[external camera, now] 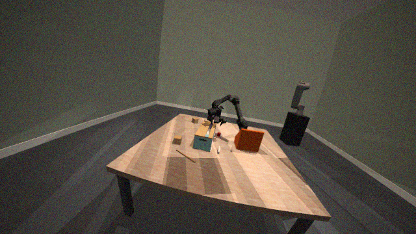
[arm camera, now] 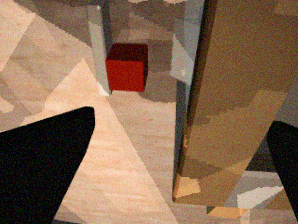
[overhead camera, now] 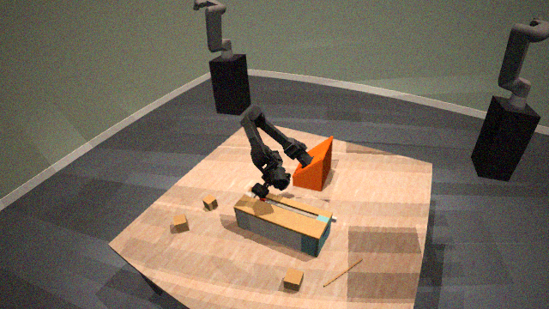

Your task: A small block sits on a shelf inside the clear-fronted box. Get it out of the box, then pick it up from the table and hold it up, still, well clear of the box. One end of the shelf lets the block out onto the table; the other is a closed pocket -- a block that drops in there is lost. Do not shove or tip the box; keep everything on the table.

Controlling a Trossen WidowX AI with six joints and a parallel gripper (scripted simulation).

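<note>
Right now my gripper tip is 110 mm above the red block, 50 mm past it and 30 mm to the left of it. Also, from my gripper tip: thin stick 410 mm to the left, 230 mm ahead, 120 mm below; then long box 120 mm to the left, 60 mm below, 50 mm ahead.
</note>
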